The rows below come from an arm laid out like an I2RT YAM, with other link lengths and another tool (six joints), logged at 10 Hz.
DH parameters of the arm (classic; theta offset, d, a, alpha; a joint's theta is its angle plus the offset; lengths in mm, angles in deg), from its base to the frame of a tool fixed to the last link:
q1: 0 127.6 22.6 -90
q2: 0 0 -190.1 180
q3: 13.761 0 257.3 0
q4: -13.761 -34.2 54 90
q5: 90 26.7 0 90
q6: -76.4 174 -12 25.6
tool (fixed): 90 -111.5 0 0
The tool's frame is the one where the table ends.
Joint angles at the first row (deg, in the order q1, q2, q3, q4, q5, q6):
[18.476 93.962 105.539 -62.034 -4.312 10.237]
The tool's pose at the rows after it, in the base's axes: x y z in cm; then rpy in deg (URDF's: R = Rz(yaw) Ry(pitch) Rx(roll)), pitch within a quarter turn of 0, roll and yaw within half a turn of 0:
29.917 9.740 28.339 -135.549 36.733 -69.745
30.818 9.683 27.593 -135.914 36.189 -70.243
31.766 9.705 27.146 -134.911 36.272 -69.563
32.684 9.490 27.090 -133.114 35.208 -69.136
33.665 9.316 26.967 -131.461 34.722 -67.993
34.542 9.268 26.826 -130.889 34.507 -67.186
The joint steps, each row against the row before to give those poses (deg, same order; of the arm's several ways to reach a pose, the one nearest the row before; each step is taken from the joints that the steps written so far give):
[-0.302 1.581 -0.159 1.315 0.777 -0.672]
[-0.477 1.838 0.165 1.370 0.308 -0.501]
[-0.536 1.587 0.587 1.780 -0.487 -0.407]
[-0.581 1.238 0.864 1.865 0.763 -0.595]
[-0.732 1.400 1.005 1.737 -0.349 -0.933]
[-0.510 1.992 1.883 0.551 -0.556 -0.838]

